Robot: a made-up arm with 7 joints.
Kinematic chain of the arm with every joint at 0, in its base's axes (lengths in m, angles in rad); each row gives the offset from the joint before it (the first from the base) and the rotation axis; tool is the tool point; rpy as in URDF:
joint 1: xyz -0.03 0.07 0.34 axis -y
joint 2: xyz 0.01 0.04 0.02 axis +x
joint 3: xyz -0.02 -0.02 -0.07 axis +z
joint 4: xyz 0.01 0 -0.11 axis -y
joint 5: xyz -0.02 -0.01 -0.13 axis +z
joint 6: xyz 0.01 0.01 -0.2 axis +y
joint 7: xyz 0 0.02 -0.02 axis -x
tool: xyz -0.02 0 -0.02 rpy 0.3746 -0.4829 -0.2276
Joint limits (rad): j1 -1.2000..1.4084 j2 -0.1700..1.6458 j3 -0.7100..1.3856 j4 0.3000..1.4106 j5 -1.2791..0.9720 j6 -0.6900..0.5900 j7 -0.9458..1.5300
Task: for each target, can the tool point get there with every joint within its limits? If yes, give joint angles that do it. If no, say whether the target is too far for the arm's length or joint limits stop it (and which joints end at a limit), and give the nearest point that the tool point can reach.
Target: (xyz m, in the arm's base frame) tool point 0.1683 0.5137 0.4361
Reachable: yes | joints 0.2815 0.9145 0.8404 1.2652 -0.1667 -0.1788 0.1262
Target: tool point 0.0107 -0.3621 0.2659
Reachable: no: joint limits stop it (at a limit: joint 2, joint 3, joint 4, joint 5, joint 6) | nearest point 0.1178 -0.2080 0.0709 | short by 0.271 m
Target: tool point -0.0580 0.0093 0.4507
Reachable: no: joint limits stop it (at a limit: joint 1, joint 2, joint 4, joint 5, joint 6, joint 7) | nearest point 0.1688 -0.1523 0.5877 | short by 0.310 m
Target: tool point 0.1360 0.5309 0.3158
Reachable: yes | joints -0.4848 0.8801 1.0823 1.2512 -1.0950 -0.2095 0.7210
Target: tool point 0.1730 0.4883 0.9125
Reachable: no: too far | nearest point 0.0968 0.4113 0.6977 | short by 0.241 m
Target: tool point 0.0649 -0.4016 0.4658
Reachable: no: joint limits stop it (at a limit: joint 1, joint 2, joint 3, joint 4, joint 5, joint 6) | nearest point 0.1665 -0.2085 0.5764 | short by 0.245 m
